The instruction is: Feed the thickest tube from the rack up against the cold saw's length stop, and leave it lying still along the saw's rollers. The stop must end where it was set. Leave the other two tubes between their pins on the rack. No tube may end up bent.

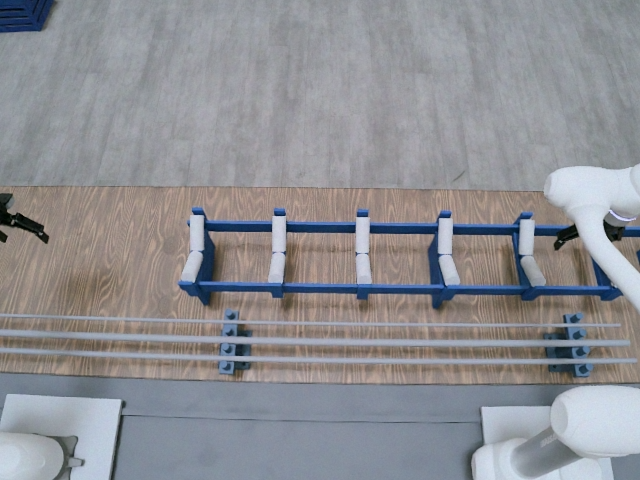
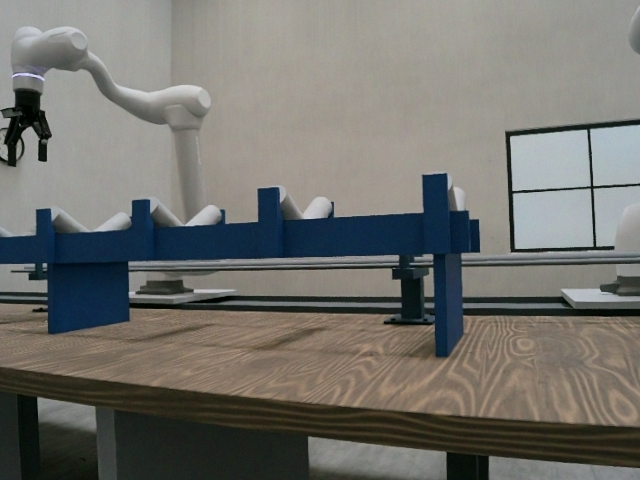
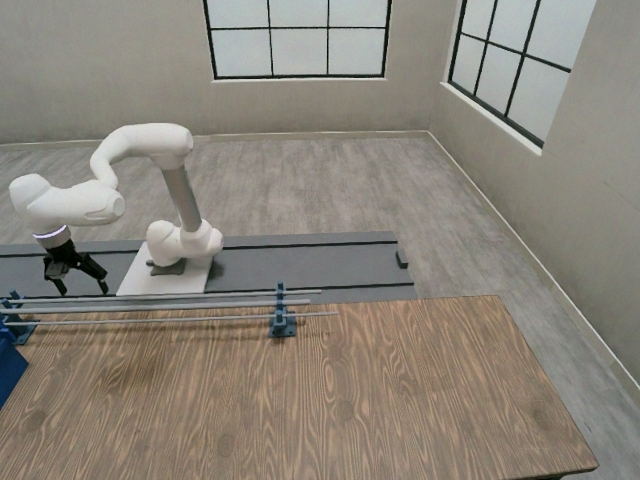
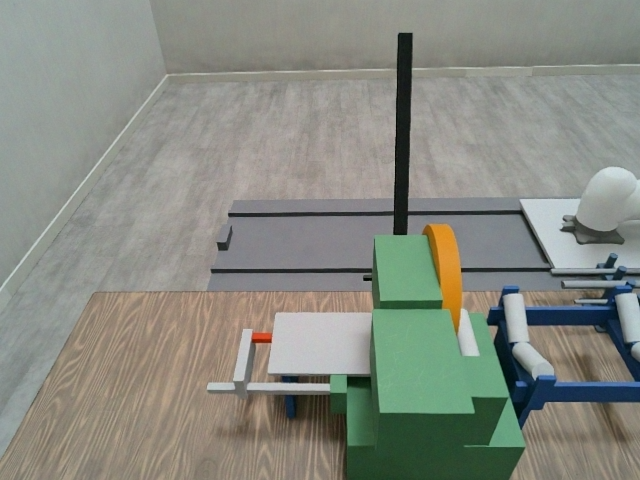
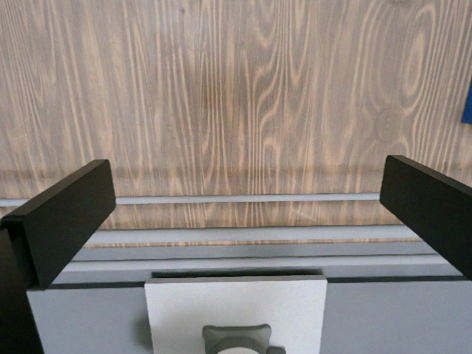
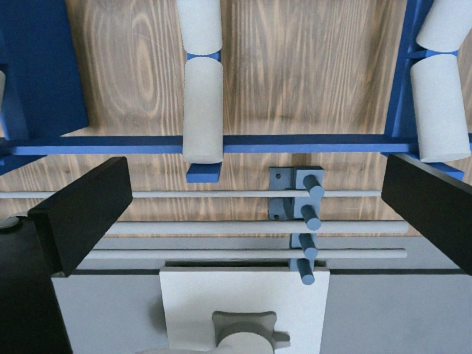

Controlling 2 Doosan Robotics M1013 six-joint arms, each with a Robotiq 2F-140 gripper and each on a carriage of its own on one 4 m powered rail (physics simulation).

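Observation:
The thickest tube (image 1: 403,342) (image 5: 250,234) (image 6: 200,228) lies straight in the middle of the rack (image 1: 244,349) (image 6: 280,179). The thin tube (image 1: 403,324) (image 6: 240,194) and the medium tube (image 1: 403,360) (image 6: 200,254) lie on either side, between pins. My left gripper (image 1: 24,238) (image 3: 84,290) (image 5: 248,180) is open and empty, high above the bench, left of the rollers. My right gripper (image 2: 26,159) (image 6: 256,177) is open and empty, high above the roller frame. The saw (image 4: 413,361) has a length stop (image 4: 244,356) with a red tip (image 4: 261,337).
The blue roller frame (image 1: 320,288) (image 2: 351,235) carries V-shaped pairs of rollers (image 1: 362,235) (image 4: 515,317) behind the rack. An orange disc (image 4: 447,268) and a tall black bar (image 4: 403,134) rise at the saw. A grey plate (image 4: 320,341) lies between saw and stop.

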